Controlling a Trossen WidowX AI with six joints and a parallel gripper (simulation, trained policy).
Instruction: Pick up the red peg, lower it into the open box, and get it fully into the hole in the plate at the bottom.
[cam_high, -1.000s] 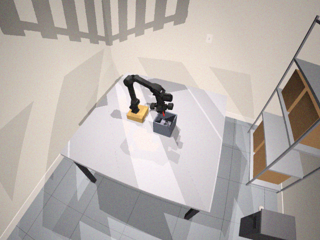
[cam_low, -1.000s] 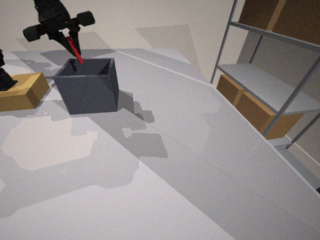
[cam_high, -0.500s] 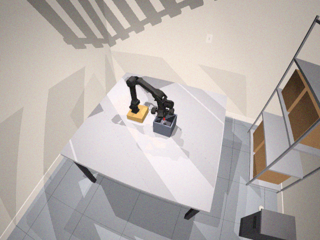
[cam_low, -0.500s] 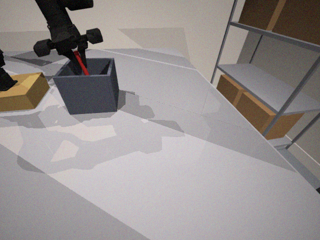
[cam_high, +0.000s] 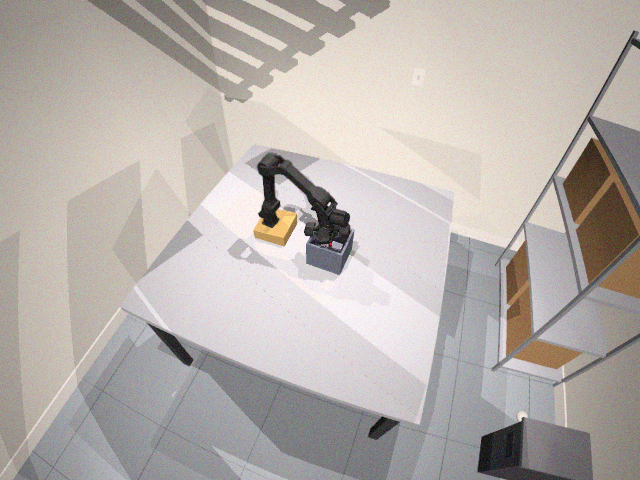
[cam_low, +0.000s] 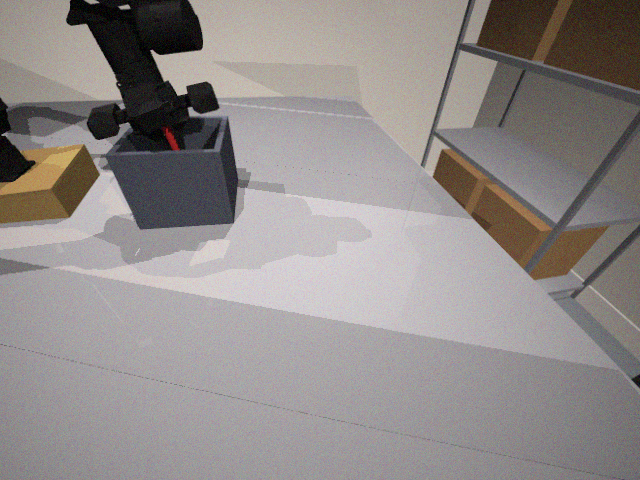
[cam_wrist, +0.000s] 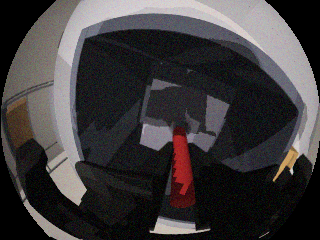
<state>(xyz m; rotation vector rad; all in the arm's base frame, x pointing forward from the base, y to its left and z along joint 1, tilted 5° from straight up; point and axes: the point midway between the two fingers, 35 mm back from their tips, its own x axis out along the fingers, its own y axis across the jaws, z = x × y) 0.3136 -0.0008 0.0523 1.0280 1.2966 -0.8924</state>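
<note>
Right now the red peg is 2 cm above my gripper tip.
</note>
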